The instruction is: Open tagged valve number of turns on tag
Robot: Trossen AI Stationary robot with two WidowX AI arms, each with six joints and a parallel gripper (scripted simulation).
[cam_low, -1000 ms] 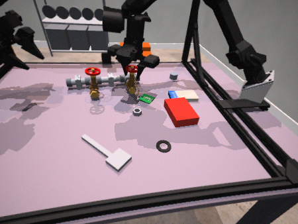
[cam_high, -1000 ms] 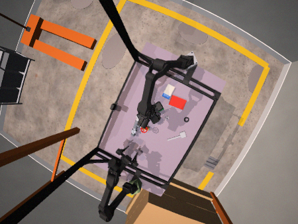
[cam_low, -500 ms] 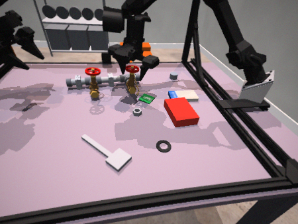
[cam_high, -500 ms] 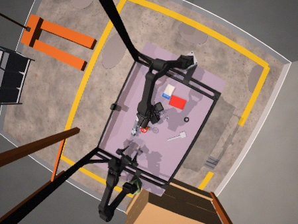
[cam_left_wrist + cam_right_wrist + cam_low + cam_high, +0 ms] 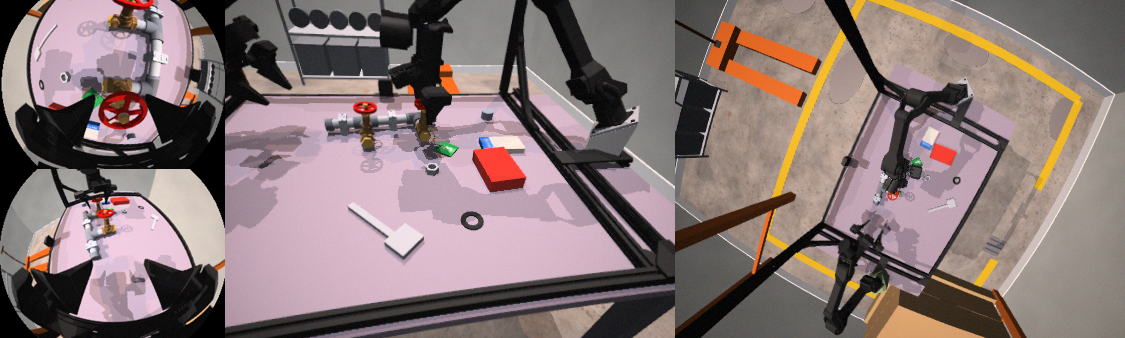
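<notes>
The green tag lies 6 cm ahead of my left hand, 4 cm to the left of it and 10 cm below it. Also, from my left hand: red block (17 cm ahead, 14 cm to the left, 8 cm below); then grey nut (15 cm ahead, 1 cm to the right, 9 cm below); then flat grey wrench (30 cm ahead, 12 cm to the right, 9 cm below).
</notes>
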